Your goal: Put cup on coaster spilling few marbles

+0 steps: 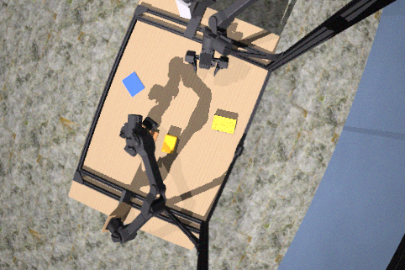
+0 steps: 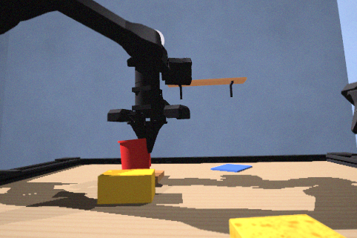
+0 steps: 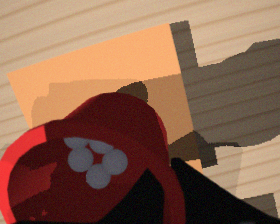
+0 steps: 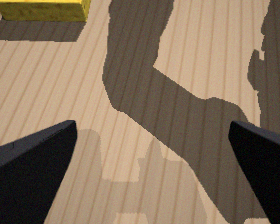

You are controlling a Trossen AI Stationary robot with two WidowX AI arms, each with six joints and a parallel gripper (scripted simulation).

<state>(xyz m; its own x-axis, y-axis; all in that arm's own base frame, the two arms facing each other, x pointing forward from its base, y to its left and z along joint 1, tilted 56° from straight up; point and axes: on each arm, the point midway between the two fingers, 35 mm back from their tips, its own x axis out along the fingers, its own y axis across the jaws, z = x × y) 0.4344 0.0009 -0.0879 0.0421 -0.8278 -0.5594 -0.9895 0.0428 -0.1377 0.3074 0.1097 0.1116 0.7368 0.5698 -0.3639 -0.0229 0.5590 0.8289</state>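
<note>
My left hand is 1 cm short of the red cup, 3 cm to the right of it and 4 cm above it. From my left hand the other things lie so: yellow block: 12 cm behind, 1 cm to the left, 8 cm below; orange square: 1 cm ahead, 3 cm to the left, 9 cm below; thin blue square: 15 cm ahead, 21 cm to the right, 9 cm below.
</note>
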